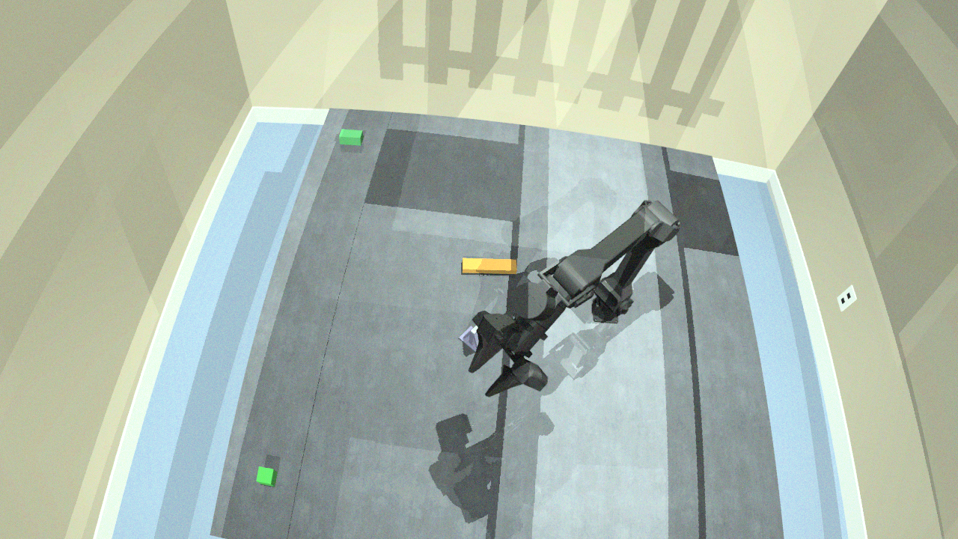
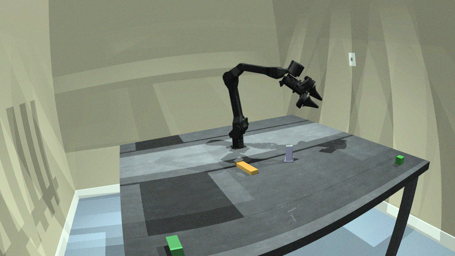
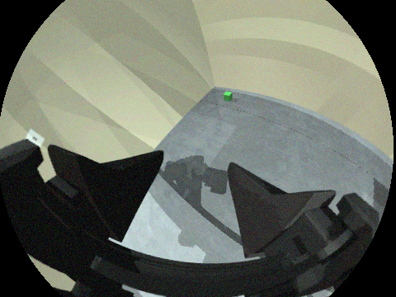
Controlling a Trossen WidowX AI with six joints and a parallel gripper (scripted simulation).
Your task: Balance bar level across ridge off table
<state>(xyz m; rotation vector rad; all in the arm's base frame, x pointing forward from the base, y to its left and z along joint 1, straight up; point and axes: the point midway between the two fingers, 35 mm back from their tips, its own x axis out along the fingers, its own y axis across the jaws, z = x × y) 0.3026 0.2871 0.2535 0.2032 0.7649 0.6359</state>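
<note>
My gripper tip is now 2 cm past the bar, 40 cm to the left of it and 23 cm above it.
</note>
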